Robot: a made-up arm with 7 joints.
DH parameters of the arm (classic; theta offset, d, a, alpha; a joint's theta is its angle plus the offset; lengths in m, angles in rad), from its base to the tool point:
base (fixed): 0 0 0 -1.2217
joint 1: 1.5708 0 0 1.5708
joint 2: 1.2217 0 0 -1.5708
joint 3: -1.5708 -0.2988 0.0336 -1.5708
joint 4: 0 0 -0.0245 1.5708
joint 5: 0 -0.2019 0 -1.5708
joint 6: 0 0 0 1.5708
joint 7: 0 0 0 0
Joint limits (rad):
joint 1: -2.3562..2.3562
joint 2: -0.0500..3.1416
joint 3: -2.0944..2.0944
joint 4: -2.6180..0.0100
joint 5: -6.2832..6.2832
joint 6: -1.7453..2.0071
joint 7: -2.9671..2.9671
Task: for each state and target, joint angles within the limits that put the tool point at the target. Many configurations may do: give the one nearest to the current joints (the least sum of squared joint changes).
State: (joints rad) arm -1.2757 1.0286 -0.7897 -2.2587 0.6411 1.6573 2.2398
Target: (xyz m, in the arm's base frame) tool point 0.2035 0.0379 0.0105
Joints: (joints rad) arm -1.0349 1.2839 -0.8647 -2.6163 0.6411 1.6573 2.2398
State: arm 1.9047 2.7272 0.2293 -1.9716 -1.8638 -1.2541 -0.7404
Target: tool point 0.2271 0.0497 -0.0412
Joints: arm 1.1615 2.7113 0.6504 -2.4744 -1.8638 -1.2541 -0.7404
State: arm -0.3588 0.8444 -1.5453 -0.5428 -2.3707 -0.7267 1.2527
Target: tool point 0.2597 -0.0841 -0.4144
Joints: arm -0.6017 0.1440 -1.4919 -0.5927 -2.3707 -0.7267 1.2527
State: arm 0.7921 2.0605 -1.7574 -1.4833 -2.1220 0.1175 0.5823
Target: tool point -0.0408 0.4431 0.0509
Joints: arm 0.6268 2.1692 -1.4402 -1.2059 -2.1220 0.1175 0.5823
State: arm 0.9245 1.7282 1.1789 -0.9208 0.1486 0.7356 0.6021
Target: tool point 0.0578 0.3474 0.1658
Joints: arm 0.8328 1.4415 1.5221 -1.6414 0.1486 0.7356 0.6021
